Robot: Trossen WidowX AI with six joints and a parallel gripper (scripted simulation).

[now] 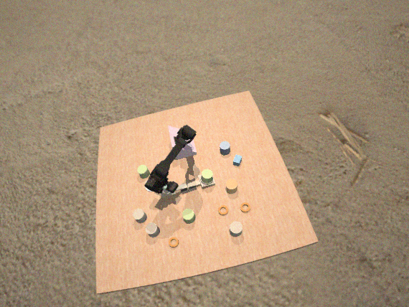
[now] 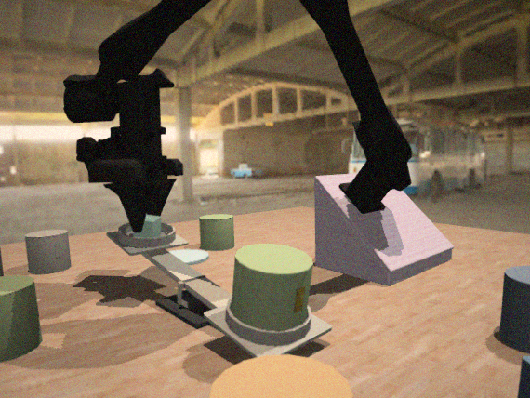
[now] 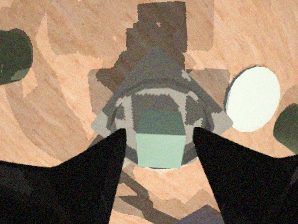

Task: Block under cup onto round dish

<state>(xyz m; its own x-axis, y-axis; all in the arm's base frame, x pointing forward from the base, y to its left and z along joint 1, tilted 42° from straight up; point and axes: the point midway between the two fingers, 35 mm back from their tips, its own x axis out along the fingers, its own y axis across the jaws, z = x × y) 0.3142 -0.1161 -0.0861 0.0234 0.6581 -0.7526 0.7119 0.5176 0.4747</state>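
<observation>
Right now the pale round dish is 11 cm behind my gripper tip, 11 cm to the right of it and 8 cm below it. The rest, counted from my gripper tip: small balance: 1 cm behind, 13 cm to the left, 5 cm below; orange cylinder: 9 cm ahead, 41 cm to the left, 5 cm below; small block: right at my gripper tip.
</observation>
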